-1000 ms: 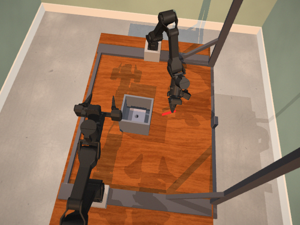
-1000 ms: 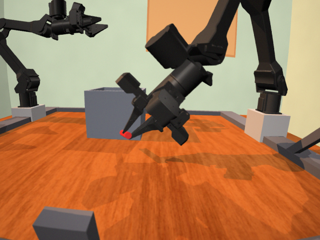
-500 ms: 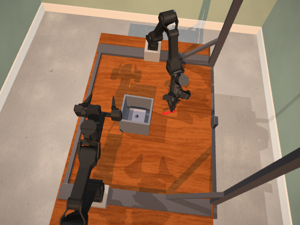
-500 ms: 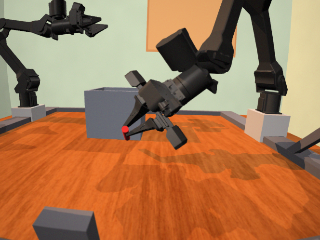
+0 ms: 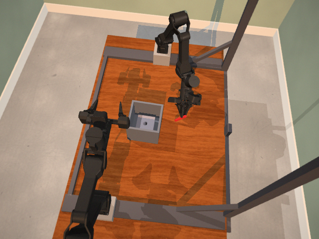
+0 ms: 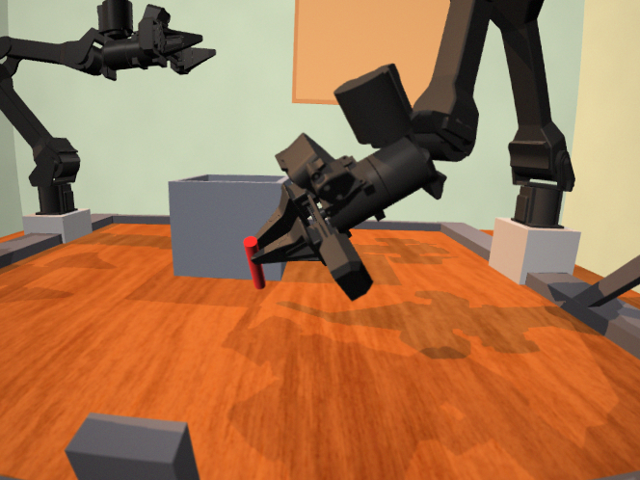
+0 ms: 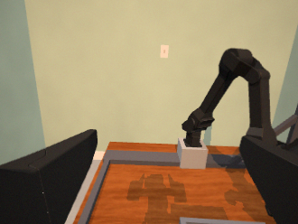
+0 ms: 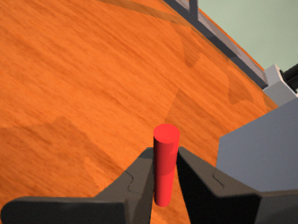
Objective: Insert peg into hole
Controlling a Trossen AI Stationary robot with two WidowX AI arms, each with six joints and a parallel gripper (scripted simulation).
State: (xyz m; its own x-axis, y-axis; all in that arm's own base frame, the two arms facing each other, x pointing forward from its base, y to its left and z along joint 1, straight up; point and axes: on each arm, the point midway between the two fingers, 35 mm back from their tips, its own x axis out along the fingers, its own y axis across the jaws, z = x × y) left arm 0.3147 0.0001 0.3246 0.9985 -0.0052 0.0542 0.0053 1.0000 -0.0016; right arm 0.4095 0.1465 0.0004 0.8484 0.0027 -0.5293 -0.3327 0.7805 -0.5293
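Right now the red peg is 1 cm ahead of my right hand, 3 cm to the left of it and 3 cm below it. The rest, counted from my right hand: pale plate 17 cm ahead, 11 cm to the left, 4 cm below.
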